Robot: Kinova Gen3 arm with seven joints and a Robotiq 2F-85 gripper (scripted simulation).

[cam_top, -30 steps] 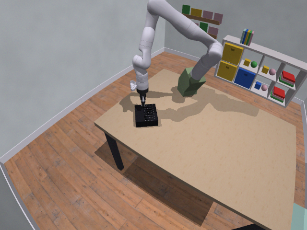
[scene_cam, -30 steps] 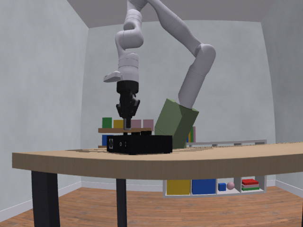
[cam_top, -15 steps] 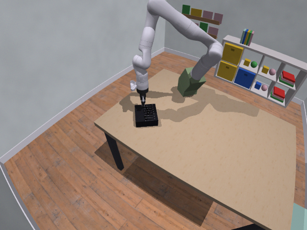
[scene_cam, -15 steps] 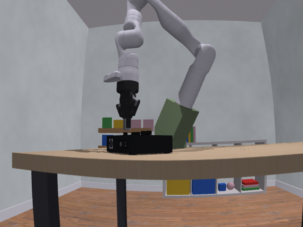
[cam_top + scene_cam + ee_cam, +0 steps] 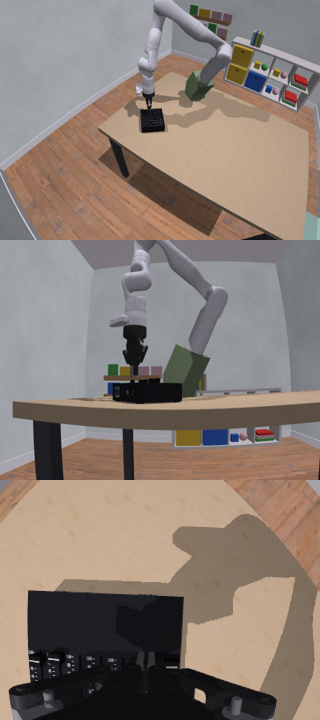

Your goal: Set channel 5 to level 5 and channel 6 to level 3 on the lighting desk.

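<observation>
My hand is 30 mm above the channel 6 fader, 20 mm to the right of it and 20 mm past it. From my hand the other things lie so: channel 5 fader 40 mm to the left, 30 mm below, 10 mm behind.
</observation>
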